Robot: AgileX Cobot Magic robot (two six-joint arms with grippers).
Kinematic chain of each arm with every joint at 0, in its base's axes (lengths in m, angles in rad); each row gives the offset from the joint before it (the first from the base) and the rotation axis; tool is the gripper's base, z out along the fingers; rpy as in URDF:
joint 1: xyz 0 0 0.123 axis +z
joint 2: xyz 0 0 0 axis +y
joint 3: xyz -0.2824 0 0.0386 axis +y
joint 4: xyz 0.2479 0 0.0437 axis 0.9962 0 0.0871
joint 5: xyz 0 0 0 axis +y
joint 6: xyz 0.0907 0 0.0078 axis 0.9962 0 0.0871
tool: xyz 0 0 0 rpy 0 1.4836 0
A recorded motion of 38 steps. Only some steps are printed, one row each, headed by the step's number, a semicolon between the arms.
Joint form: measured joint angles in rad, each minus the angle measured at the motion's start. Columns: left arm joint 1, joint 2, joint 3, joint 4, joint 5, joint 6; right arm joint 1, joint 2, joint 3, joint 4, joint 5, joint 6.
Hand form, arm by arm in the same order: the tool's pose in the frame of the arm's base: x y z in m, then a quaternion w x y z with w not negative. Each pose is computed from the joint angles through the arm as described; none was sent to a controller.
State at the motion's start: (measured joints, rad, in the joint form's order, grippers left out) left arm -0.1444 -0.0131 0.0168 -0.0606 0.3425 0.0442; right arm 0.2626 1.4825 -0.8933 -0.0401 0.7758 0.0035
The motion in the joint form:
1: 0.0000 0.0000 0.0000 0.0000 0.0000 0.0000; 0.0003 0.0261 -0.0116 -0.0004 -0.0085 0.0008
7: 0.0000 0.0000 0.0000 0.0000 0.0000 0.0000; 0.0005 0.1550 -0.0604 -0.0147 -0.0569 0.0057
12: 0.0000 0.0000 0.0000 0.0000 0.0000 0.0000; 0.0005 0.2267 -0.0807 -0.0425 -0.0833 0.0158
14: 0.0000 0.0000 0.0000 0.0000 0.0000 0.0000; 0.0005 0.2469 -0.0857 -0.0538 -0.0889 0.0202
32: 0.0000 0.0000 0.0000 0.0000 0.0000 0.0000; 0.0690 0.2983 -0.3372 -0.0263 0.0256 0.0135
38: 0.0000 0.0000 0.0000 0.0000 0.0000 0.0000; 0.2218 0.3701 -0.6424 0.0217 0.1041 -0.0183
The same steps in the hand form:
1: 0.0523 -0.0095 0.1773 0.60755 0.05825 0.79016 -0.05596; 0.2667 0.0691 0.2152 0.14383 -0.13990 0.97966 0.00319
7: 0.0523 -0.0095 0.1773 0.60755 0.05825 0.79016 -0.05596; 0.2906 0.0749 0.1914 0.12886 -0.14354 0.98121 -0.00306
12: 0.0523 -0.0095 0.1773 0.60755 0.05825 0.79016 -0.05596; 0.3017 0.0763 0.1750 0.11785 -0.14902 0.98170 -0.01339
14: 0.0523 -0.0095 0.1773 0.60755 0.05825 0.79016 -0.05596; 0.3044 0.0764 0.1700 0.11367 -0.15111 0.98180 -0.01751
32: 0.0523 -0.0095 0.1773 0.60755 0.05825 0.79016 -0.05596; 0.3401 0.1125 0.2121 0.15485 -0.17368 0.97255 -0.00024
38: 0.0523 -0.0095 0.1773 0.60755 0.05825 0.79016 -0.05596; 0.3592 0.1875 0.2662 0.22419 -0.24443 0.94231 0.04516

